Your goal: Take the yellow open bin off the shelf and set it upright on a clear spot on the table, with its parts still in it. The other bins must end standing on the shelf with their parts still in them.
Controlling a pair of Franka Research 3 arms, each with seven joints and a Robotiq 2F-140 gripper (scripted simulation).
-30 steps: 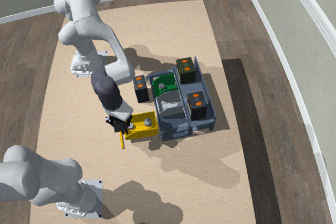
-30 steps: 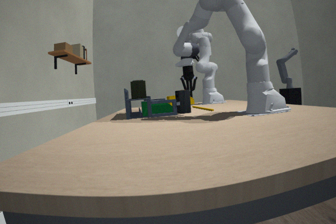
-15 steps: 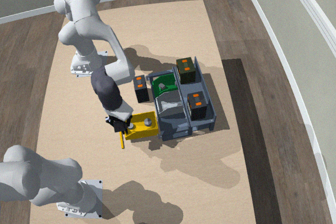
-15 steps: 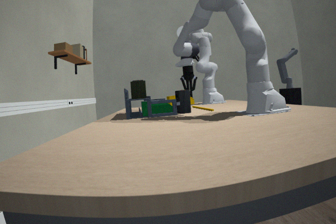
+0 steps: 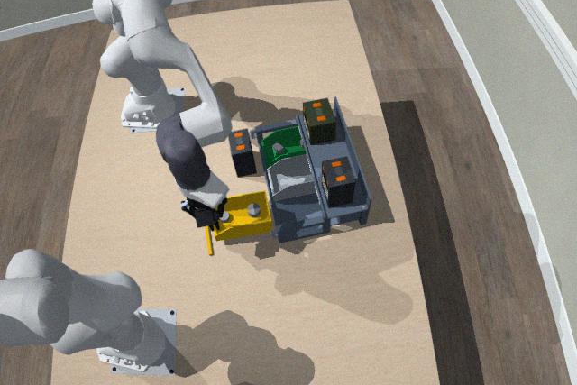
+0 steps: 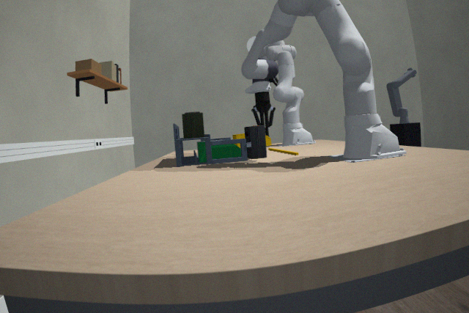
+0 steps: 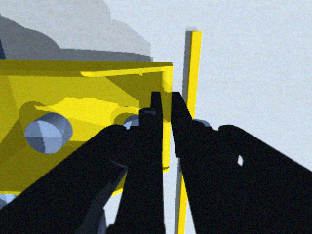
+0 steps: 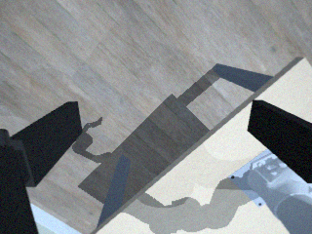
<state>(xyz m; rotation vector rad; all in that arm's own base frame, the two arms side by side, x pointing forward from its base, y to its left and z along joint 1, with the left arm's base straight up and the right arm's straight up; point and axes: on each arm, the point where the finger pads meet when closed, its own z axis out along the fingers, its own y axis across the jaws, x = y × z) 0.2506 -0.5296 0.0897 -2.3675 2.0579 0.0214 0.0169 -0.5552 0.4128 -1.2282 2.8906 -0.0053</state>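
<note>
Right now the yellow bin is 8 cm ahead of my left hand, 3 cm below it and 2 cm to the left of it. From my left hand the other things lie so: blue-grey shelf (28 cm ahead, 16 cm to the left, 2 cm below); then grey bin (26 cm ahead, 15 cm to the left, 5 cm below); then thin yellow bar (12 cm to the left, 8 cm below, 5 cm behind).
</note>
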